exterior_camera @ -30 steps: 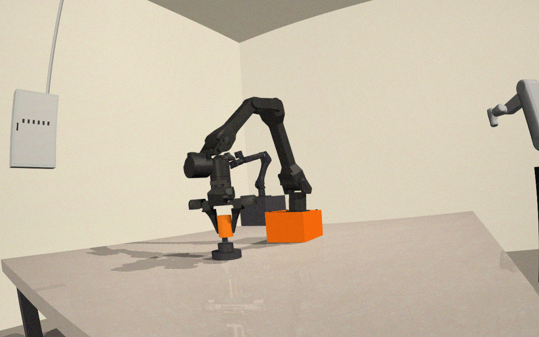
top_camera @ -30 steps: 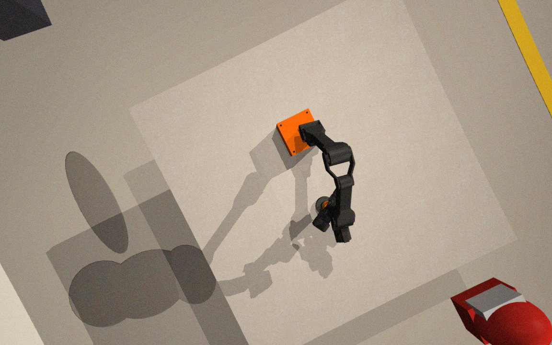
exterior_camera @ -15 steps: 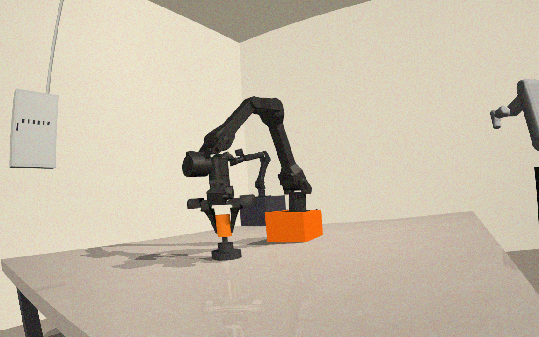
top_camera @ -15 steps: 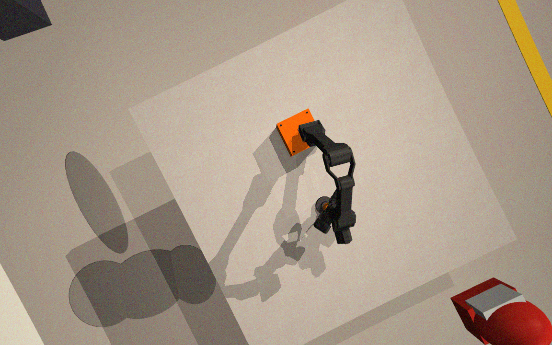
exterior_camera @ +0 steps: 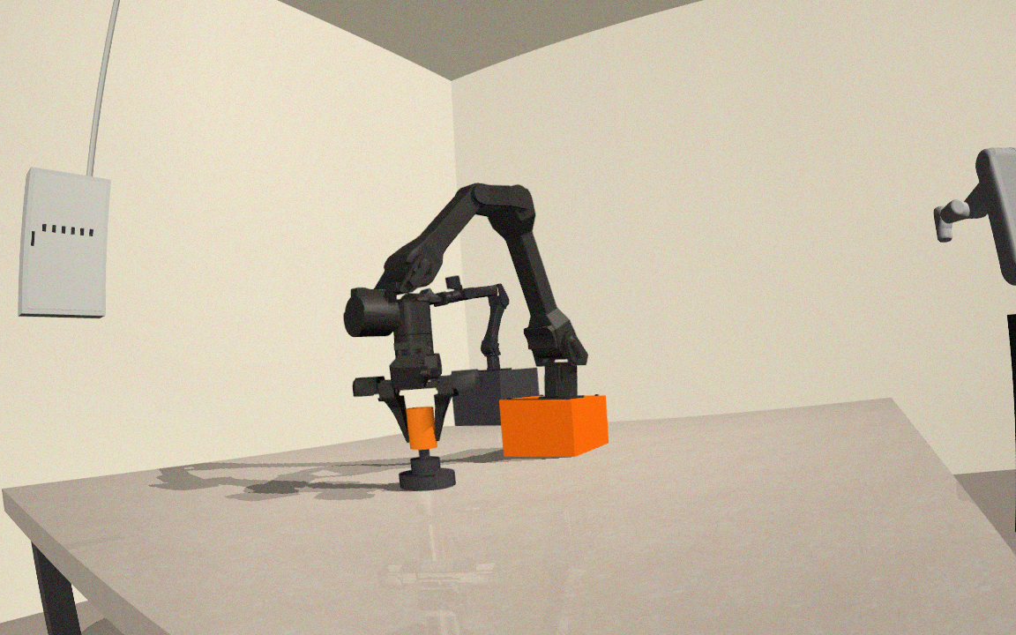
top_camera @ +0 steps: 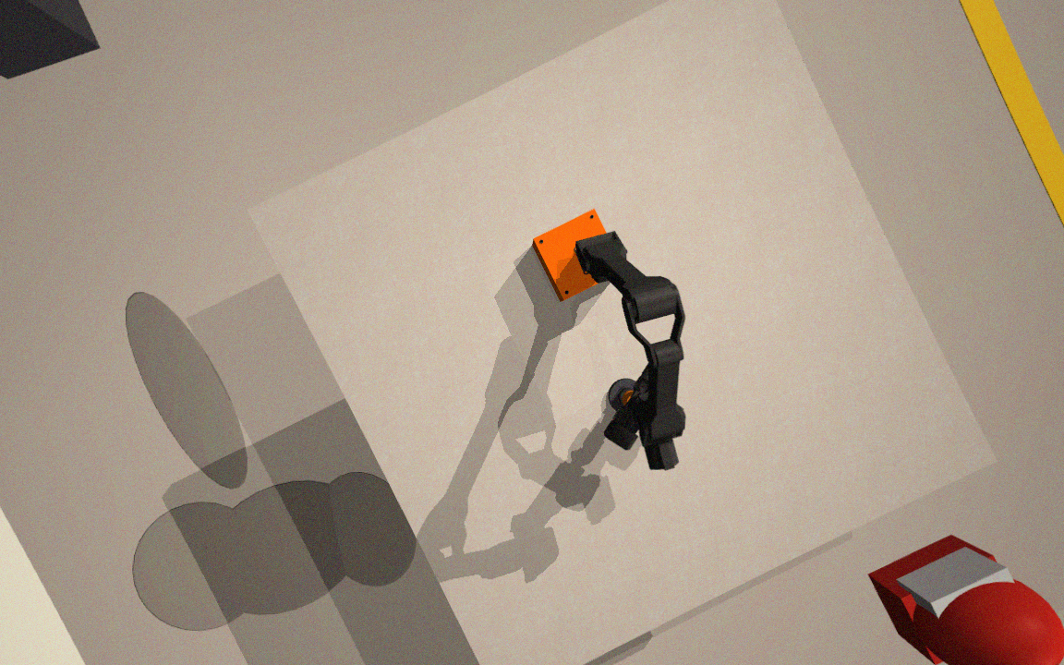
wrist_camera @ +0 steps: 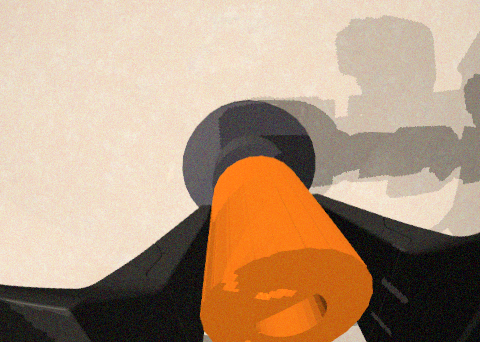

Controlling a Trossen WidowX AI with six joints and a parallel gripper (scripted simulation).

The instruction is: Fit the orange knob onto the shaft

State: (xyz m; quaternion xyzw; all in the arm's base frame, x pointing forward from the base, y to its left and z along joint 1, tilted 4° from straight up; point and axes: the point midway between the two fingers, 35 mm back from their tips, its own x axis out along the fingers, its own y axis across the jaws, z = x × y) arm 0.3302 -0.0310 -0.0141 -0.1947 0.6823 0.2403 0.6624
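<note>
The dark round pedestal is 4 cm below my gripper tip. From my gripper tip the other things lie so: orange knob (2 cm above).
</note>
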